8 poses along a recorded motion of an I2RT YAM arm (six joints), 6.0 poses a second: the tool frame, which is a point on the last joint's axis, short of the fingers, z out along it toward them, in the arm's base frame.
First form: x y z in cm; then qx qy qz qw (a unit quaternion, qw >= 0).
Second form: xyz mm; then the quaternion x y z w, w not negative. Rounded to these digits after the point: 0 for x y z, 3 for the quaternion.
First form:
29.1, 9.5, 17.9, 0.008, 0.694, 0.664, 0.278
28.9, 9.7, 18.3, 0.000, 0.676, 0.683, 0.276
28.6, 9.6, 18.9, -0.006, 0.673, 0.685, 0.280
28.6, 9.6, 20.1, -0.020, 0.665, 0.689, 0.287
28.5, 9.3, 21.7, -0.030, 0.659, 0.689, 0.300
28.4, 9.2, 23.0, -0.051, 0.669, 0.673, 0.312
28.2, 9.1, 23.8, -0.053, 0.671, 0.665, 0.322
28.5, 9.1, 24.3, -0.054, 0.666, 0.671, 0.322
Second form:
291, 95, 179, 0.008, 0.694, 0.664, 0.278
289, 97, 183, 0.000, 0.676, 0.683, 0.276
286, 96, 189, -0.006, 0.673, 0.685, 0.280
286, 96, 201, -0.020, 0.665, 0.689, 0.287
285, 93, 217, -0.030, 0.659, 0.689, 0.300
284, 92, 230, -0.051, 0.669, 0.673, 0.312
282, 91, 238, -0.053, 0.671, 0.665, 0.322
285, 91, 243, -0.054, 0.666, 0.671, 0.322

